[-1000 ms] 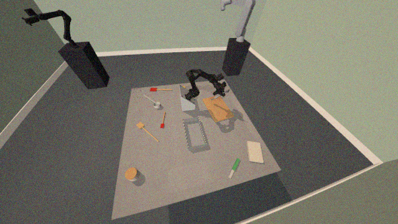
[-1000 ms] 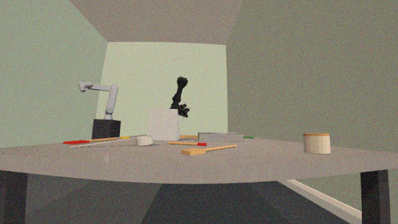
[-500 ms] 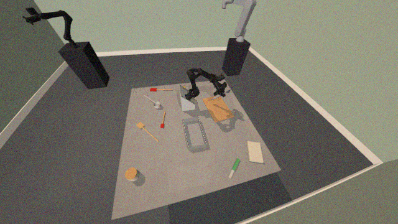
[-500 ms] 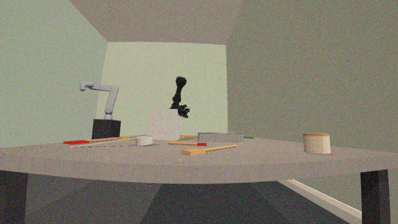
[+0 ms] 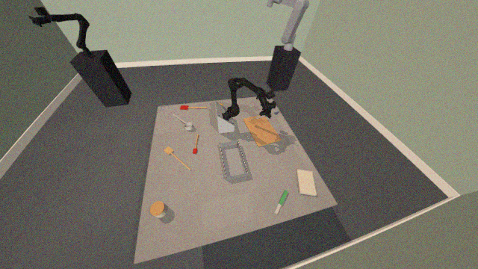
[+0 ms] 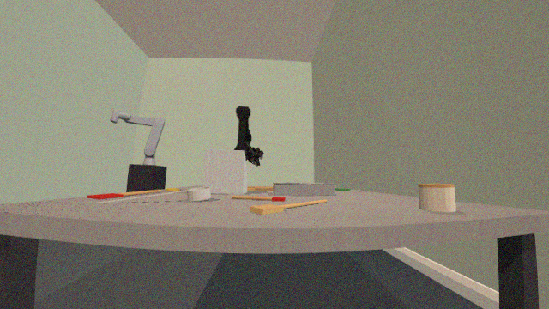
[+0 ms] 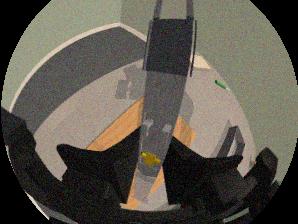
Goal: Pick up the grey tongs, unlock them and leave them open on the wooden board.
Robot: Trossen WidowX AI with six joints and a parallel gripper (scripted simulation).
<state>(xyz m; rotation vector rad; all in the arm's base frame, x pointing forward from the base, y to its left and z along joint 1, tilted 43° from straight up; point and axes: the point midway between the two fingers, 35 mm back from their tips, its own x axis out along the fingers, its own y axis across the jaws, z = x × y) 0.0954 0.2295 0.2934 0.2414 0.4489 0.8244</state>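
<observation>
Now: gripper tip 2 cm past the yellow lock piece, 2 cm to the left of it and 2 cm below it. Also, from my gripper tip: pale block: 55 cm ahead, 9 cm to the left, 16 cm below; wooden board: 3 cm behind, 4 cm to the right, 17 cm below; roasting tin: 23 cm ahead, 40 cm to the right, 15 cm below.
</observation>
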